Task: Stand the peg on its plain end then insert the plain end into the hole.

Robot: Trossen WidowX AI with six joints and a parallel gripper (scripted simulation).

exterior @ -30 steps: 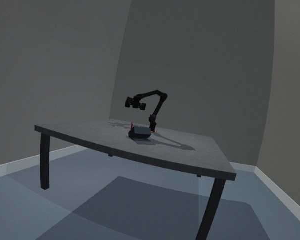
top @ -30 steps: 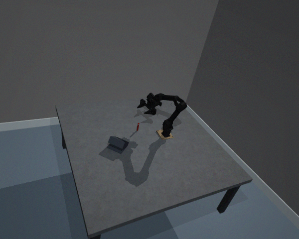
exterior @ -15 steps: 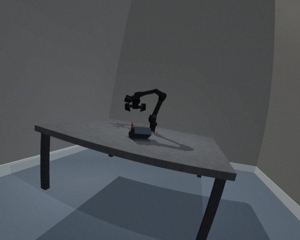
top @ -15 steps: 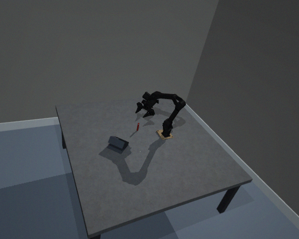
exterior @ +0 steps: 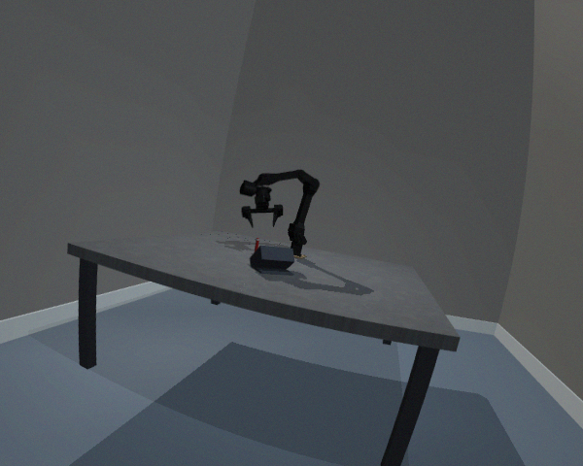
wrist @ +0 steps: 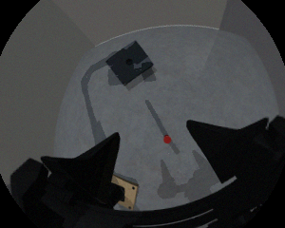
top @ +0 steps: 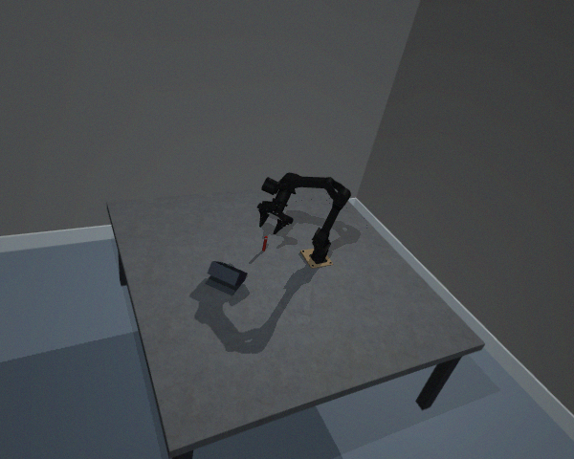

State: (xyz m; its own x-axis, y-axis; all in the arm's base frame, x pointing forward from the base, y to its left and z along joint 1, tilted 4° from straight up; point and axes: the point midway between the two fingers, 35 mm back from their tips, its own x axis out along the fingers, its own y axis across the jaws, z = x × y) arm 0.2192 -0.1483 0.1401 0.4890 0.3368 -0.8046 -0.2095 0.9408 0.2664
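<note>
Right now the red peg is 2 cm behind my gripper tip, 2 cm to the right of it and 8 cm below it. Round my gripper tip: sloped dark panel (23 cm ahead, 11 cm to the left, 10 cm below).
</note>
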